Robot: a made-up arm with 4 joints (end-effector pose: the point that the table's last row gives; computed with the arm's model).
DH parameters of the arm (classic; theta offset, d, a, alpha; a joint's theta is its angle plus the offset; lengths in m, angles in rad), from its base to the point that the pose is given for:
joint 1: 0 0.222 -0.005 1.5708
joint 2: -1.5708 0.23 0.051 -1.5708
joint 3: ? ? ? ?
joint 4: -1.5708 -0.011 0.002 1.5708
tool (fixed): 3.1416 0.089 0 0
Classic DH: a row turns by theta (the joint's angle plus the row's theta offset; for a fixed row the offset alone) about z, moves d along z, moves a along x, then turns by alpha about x.
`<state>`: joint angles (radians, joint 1 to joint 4).
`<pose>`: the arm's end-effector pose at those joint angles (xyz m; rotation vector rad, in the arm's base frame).
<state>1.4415 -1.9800 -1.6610 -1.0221</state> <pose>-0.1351 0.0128 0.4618 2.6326 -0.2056 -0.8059</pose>
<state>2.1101 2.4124 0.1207 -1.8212</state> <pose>0.2266 0.1182 -0.1017 0.5937 -0.4266 2.1398</pose>
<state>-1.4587 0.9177 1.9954 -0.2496</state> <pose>-0.6021 -0.0613 -0.1231 0.9039 -1.3410 0.0087</pose>
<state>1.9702 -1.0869 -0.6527 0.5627</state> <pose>-0.0405 0.0492 0.6455 -0.8581 -0.1206 2.3580</pose>
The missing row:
joint 3: 0 -0.295 -0.32 1.5708
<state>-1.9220 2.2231 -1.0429 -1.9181</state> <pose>0.0071 -0.0603 0.0022 0.0834 -0.7867 -2.7650</pose>
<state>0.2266 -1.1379 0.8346 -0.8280</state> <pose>0.2031 -0.4719 0.5210 0.7507 1.9284 -0.0116</pose>
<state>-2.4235 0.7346 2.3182 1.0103</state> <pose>-0.2685 0.4369 -0.2433 -0.0989 2.9567 0.8804</pose>
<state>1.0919 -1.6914 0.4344 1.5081</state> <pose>0.4482 0.0902 0.5734 -0.1055 0.1491 0.6541</pose>
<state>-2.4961 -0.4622 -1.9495 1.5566</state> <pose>0.3801 0.2079 0.2328 -0.8885 0.6933 -0.4956</pose>
